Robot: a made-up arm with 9 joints. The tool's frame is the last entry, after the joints.
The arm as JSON. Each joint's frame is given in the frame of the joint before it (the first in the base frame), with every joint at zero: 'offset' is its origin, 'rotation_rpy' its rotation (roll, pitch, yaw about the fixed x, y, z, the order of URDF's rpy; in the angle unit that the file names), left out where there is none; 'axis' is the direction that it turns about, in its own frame. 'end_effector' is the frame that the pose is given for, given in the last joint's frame.
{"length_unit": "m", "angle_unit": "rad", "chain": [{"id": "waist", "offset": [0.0, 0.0, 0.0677], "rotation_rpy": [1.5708, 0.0, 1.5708], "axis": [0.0, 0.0, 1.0]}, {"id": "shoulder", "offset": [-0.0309, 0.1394, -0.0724], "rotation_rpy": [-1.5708, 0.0, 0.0], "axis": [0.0, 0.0, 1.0]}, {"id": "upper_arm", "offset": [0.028, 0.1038, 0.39], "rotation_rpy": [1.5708, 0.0, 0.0], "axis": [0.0, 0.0, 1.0]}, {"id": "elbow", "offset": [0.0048, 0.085, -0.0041], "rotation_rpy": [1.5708, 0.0, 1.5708], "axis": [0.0, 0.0, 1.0]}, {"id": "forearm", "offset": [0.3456, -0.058, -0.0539], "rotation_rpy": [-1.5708, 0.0, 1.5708], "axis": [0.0, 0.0, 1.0]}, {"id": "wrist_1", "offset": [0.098, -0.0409, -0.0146], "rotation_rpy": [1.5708, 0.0, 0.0], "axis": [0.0, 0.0, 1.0]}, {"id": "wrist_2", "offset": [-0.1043, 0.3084, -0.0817], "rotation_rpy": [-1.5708, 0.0, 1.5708], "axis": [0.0, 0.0, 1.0]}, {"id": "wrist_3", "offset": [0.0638, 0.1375, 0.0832], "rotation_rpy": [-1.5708, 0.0, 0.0], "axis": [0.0, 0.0, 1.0]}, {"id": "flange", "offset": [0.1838, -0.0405, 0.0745], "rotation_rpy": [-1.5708, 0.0, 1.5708], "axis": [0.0, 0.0, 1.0]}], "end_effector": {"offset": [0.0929, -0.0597, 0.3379]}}
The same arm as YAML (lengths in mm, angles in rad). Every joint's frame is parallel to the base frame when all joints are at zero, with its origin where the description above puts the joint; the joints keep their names.
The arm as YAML. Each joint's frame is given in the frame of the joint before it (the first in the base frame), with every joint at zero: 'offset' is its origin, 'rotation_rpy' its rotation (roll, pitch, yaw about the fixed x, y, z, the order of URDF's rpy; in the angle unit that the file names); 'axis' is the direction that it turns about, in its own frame. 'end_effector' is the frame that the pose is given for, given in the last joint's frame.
length_unit: mm
angle_unit: rad
chain:
  - id: waist
    offset: [0.0, 0.0, 67.7]
    rotation_rpy: [0.0, 0.0, 0.0]
    axis: "+x"
  - id: shoulder
    offset: [-72.4, -30.9, 139.4]
    rotation_rpy: [0.0, 0.0, 0.0]
    axis: "+z"
  - id: upper_arm
    offset: [-103.8, 28.0, 390.0]
    rotation_rpy: [0.0, 0.0, 0.0]
    axis: "+x"
  - id: elbow
    offset: [-4.1, 4.8, 85.0]
    rotation_rpy: [0.0, 0.0, 0.0]
    axis: "+y"
  - id: forearm
    offset: [-58.0, -53.9, 345.6]
    rotation_rpy: [0.0, 0.0, 0.0]
    axis: "-z"
  - id: wrist_1
    offset: [98.0, 40.9, 14.6]
    rotation_rpy: [0.0, 0.0, 0.0]
    axis: "+y"
  - id: wrist_2
    offset: [-104.3, -81.7, -308.4]
    rotation_rpy: [0.0, 0.0, 0.0]
    axis: "-x"
  - id: wrist_3
    offset: [-83.2, -137.5, -63.8]
    rotation_rpy: [0.0, 0.0, 0.0]
    axis: "-y"
  - id: flange
    offset: [-40.5, -74.5, -183.8]
    rotation_rpy: [0.0, 0.0, 0.0]
    axis: "+z"
end_effector:
  offset: [92.9, -59.7, 337.9]
  rotation_rpy: [0.0, 0.0, 0.0]

